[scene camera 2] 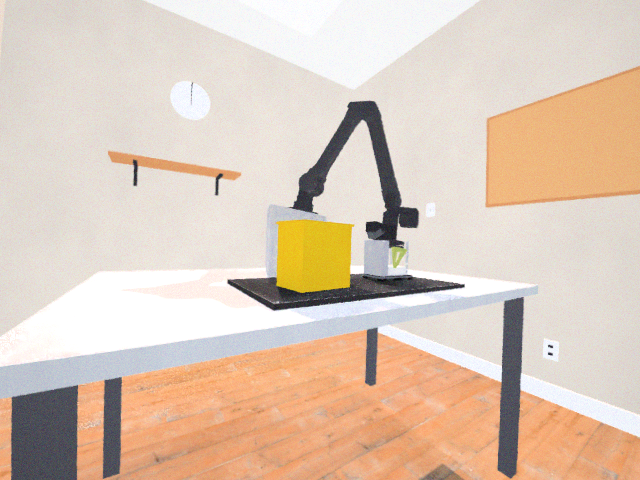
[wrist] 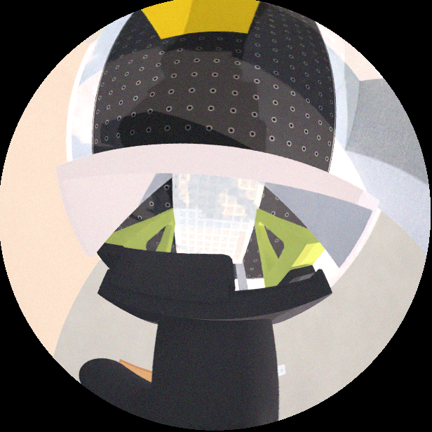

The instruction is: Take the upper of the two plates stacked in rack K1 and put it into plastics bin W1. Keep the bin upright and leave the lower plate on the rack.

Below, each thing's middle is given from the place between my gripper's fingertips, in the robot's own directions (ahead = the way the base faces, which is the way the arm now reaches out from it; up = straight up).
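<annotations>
There is the yellow plastics bin W1 (scene camera 2: pixel 313 255), which is 5 cm above my hand, 34 cm to the right of it and 3 cm ahead of it. The white plate (wrist: pixel 213 214) is 1 cm to the left of my hand.
</annotations>
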